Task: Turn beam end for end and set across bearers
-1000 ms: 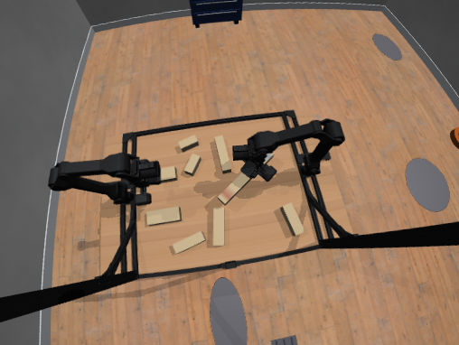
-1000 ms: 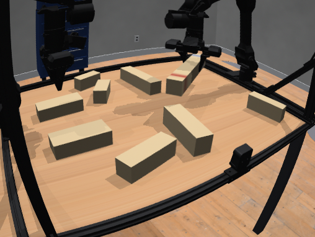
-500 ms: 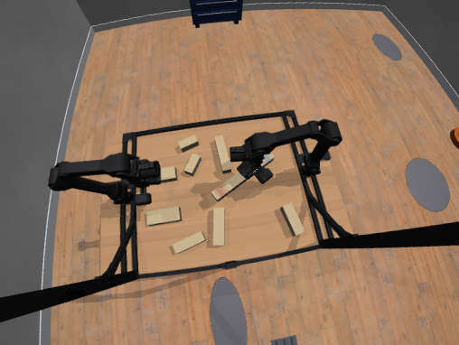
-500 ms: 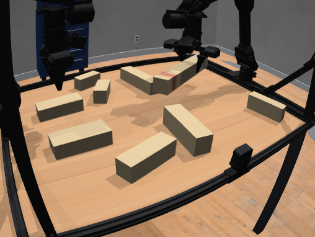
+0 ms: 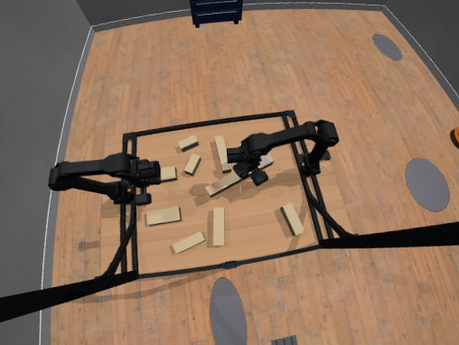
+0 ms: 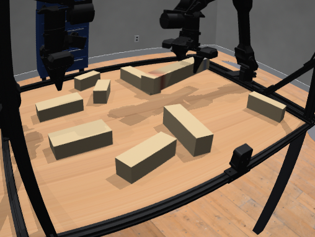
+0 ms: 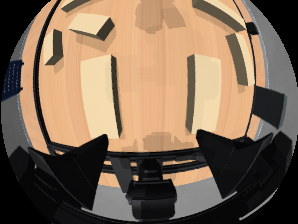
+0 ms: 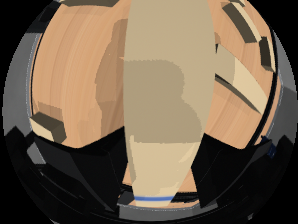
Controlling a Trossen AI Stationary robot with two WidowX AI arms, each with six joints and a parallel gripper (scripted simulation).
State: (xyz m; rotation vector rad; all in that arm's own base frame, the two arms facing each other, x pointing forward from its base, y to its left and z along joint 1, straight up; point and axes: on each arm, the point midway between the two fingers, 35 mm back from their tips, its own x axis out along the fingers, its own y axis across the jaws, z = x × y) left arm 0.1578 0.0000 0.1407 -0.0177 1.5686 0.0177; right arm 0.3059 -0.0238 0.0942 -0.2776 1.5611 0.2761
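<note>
My right hand is 5 cm to the right of the beam, 2 cm past it and 2 cm above it.
</note>
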